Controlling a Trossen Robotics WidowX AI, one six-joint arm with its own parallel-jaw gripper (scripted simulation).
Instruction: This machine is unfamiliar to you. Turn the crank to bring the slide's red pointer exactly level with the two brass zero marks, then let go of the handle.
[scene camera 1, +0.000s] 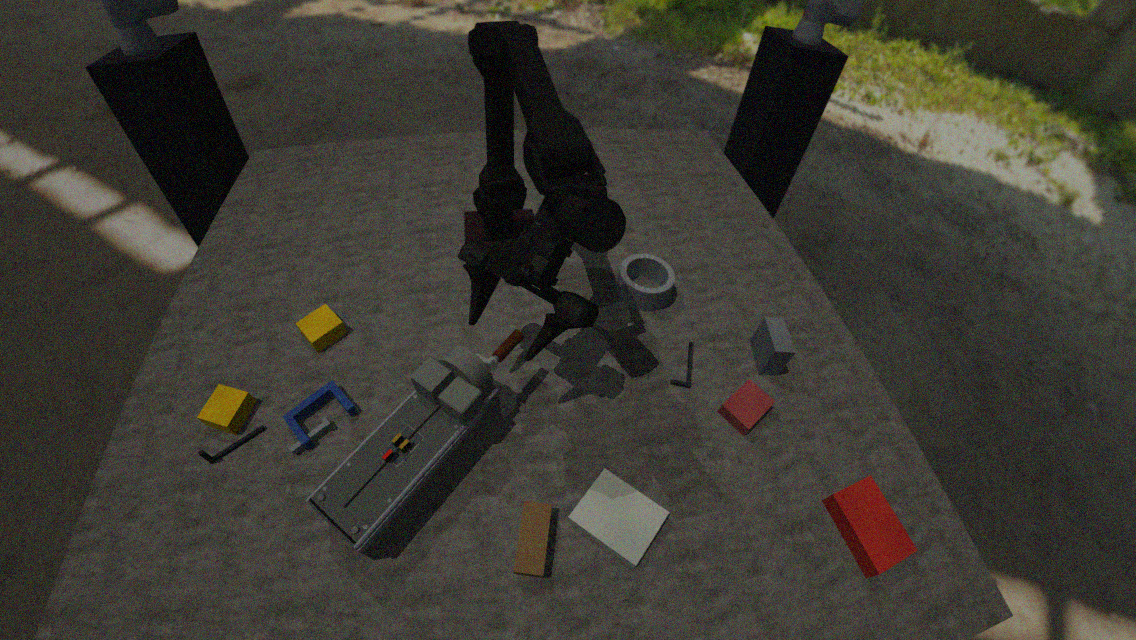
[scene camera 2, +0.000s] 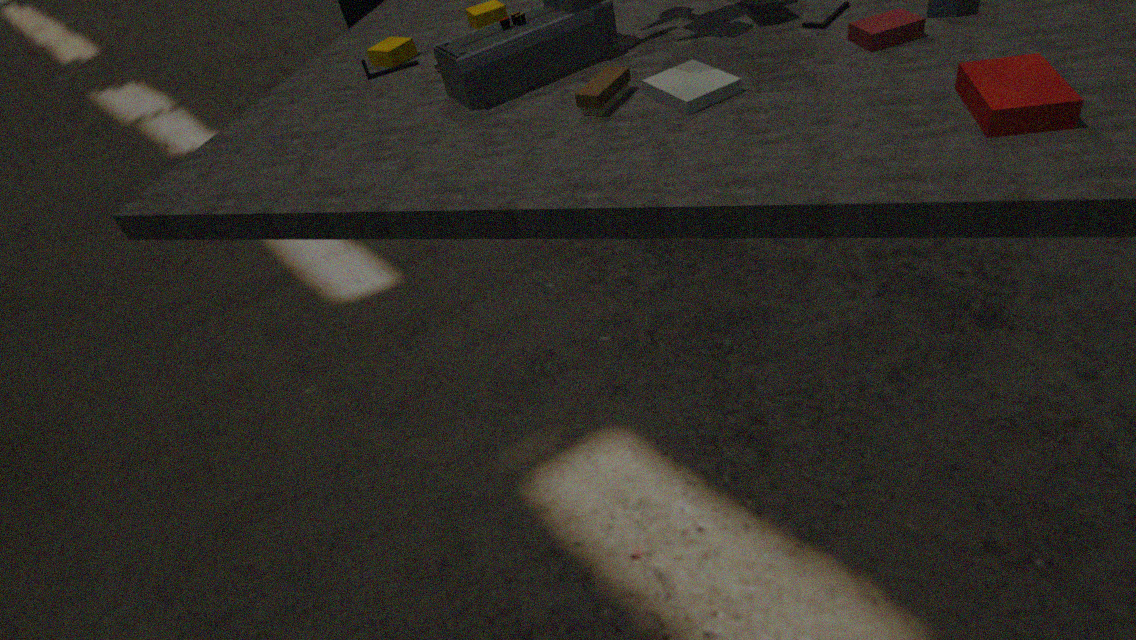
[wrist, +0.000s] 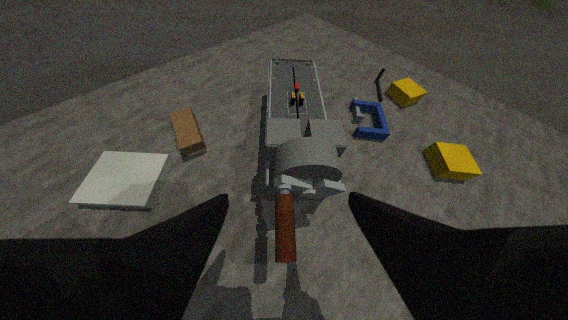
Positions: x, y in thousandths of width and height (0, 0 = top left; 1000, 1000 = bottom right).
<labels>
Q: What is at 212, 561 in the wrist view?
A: A white plate.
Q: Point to a white plate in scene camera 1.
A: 544, 807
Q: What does the gripper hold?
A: Nothing.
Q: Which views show the gripper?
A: Scene camera 1 and the wrist view only.
</labels>
